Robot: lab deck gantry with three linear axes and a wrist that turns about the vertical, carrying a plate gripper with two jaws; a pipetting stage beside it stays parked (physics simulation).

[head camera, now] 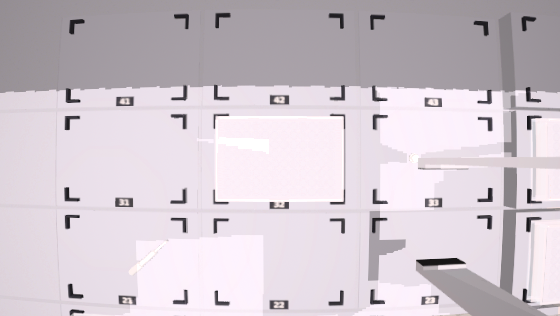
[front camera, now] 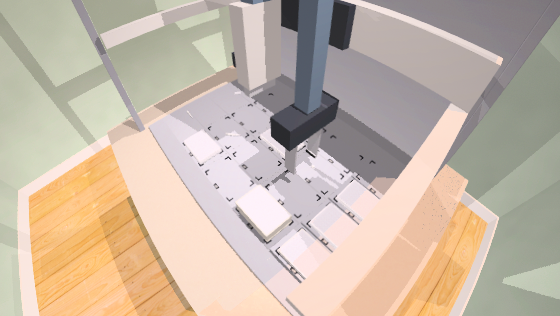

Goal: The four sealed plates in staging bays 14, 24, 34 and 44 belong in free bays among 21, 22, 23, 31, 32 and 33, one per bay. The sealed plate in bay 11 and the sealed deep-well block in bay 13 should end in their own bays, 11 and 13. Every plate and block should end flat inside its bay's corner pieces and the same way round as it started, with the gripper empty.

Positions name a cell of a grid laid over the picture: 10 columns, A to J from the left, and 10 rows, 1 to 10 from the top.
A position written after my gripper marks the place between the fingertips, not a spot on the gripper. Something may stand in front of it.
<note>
I see my gripper (head camera: H7), a sealed plate (front camera: D5), a sealed plate (head camera: E6), a sealed plate (front camera: G7) and a sealed plate (front camera: F8).
My gripper shows as well in the front camera view (front camera: F6).
</note>
